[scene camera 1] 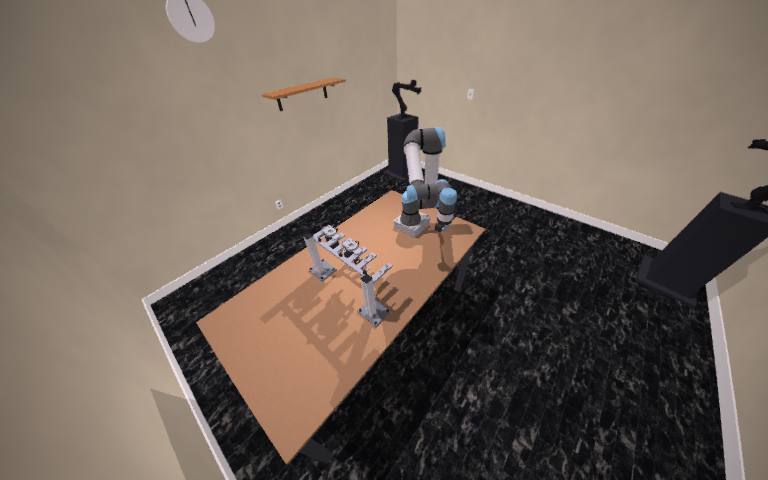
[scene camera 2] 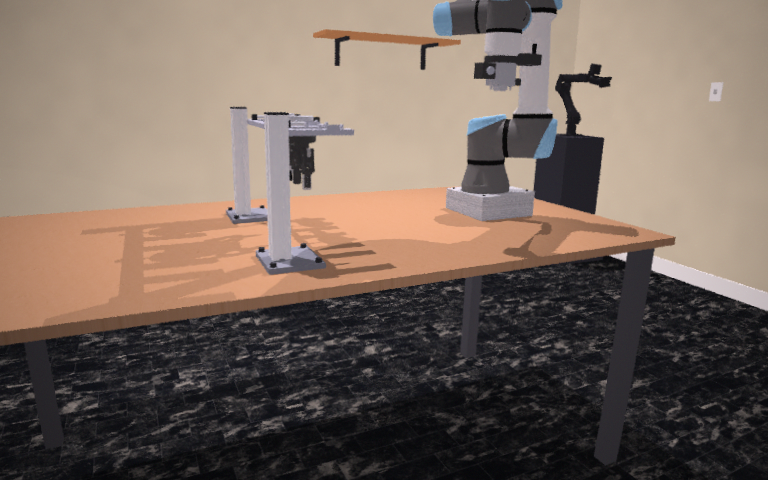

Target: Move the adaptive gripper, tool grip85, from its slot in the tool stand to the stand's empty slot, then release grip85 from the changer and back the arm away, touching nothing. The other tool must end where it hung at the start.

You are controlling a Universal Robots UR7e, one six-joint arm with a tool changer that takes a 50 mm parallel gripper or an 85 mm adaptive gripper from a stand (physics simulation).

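Pixels of known places: arm's base, origin of its link: (scene camera 1: 410, 219) (scene camera 2: 485, 190).
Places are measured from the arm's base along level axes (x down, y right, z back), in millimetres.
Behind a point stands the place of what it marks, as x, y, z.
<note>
The tool stand (scene camera 1: 369, 295) {-142, -366, -713} (scene camera 2: 278, 186) {-96, -357, -703} has two pale posts and a rail with forked slots. Two dark tools hang in it, overlapping below the rail in the scene camera 2 view; one dark tool body (scene camera 2: 302, 158) {-126, -138, -608} shows there with its fingers down. I cannot tell which tool is grip85 or how far its fingers are open. In the scene camera 1 view the empty slot lies between the bare prongs nearest the front post. The arm's changer (scene camera 2: 500, 83) {-312, -447, -251} carries no tool and points down, high above the table and well apart from the stand, near the arm's base.
The arm base stands on a pale block (scene camera 1: 411, 225) {-7, -56, -54} (scene camera 2: 489, 204) {23, -106, -46} on the orange table (scene camera 1: 271, 362) {72, -198, -1222} (scene camera 2: 396, 209) {72, 106, -258}. A wall shelf (scene camera 1: 304, 88) (scene camera 2: 386, 38) is behind. A dark pedestal (scene camera 1: 398, 144) (scene camera 2: 572, 169) with a small black arm stands beyond the table.
</note>
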